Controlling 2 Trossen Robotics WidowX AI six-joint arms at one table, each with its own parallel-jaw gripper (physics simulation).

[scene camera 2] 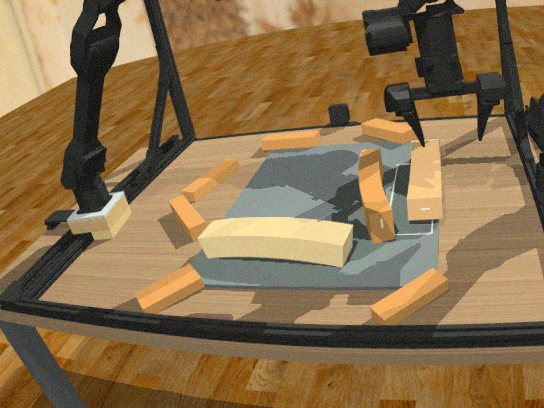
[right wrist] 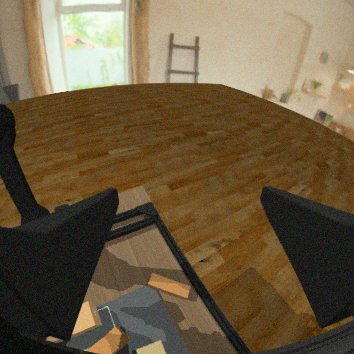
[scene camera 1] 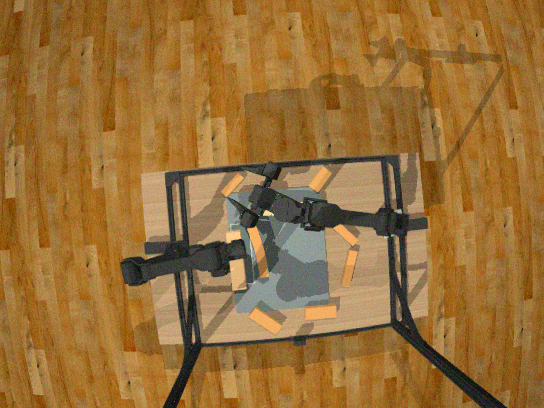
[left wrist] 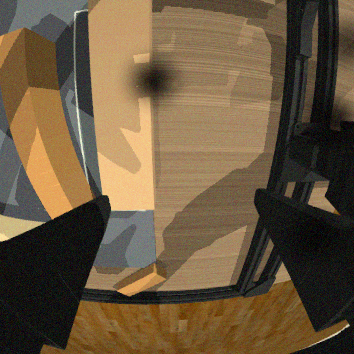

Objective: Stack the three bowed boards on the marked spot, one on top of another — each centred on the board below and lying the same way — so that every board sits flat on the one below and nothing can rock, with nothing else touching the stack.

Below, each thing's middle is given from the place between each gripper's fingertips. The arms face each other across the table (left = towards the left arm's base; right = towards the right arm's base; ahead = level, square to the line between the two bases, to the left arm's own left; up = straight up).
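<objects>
Pale board [scene camera 2: 318, 241]: from left hand, 11 cm ahead, 28 cm to the right, 9 cm below.
Right hand: 10 cm past the pale board, 17 cm to the left of it, 37 cm above it.
</objects>
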